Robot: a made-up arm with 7 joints.
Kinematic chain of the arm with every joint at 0, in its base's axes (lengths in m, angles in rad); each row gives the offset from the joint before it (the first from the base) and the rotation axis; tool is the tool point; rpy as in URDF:
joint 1: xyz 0 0 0.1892 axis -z
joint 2: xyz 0 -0.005 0.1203 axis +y
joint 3: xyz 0 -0.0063 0.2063 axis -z
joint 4: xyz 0 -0.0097 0.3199 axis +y
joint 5: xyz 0 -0.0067 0.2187 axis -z
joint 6: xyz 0 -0.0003 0.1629 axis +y
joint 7: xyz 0 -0.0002 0.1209 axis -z
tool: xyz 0 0 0 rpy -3.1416 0 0
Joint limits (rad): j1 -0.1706..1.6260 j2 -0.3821..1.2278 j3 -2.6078..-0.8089 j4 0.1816..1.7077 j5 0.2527..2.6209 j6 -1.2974..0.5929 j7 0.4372..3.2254
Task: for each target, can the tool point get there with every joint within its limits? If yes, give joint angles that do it. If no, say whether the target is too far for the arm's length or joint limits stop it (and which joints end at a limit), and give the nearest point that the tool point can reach.
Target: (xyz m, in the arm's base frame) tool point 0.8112 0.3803 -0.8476
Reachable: no: too far | nearest point 0.5735 0.2688 0.0981 | short by 0.981 m
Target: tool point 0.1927 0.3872 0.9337
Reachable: yes | joints 1.0805 0.1533 -2.3599 1.4692 0.4638 -0.0106 1.5632
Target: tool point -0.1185 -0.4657 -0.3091
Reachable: no: joint limits stop it (at a limit: joint 1, joint 2, joint 3, joint 4, joint 6) | nearest point 0.2467 -0.5544 0.0940 | short by 0.551 m
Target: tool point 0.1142 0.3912 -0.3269
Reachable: no: joint limits stop it (at a limit: joint 1, joint 2, joint 3, joint 4, joint 6) | nearest point 0.4372 0.3780 0.1095 | short by 0.543 m
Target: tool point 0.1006 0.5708 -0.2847
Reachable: no: joint limits stop it (at a limit: joint 1, joint 2, joint 3, joint 4, joint 5, joint 6) | nearest point 0.4309 0.3830 0.1151 | short by 0.552 m
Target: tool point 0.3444 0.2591 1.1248
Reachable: yes | joints 0.4037 0.3485 -1.8495 0.9128 2.0500 0.1517 1.2178
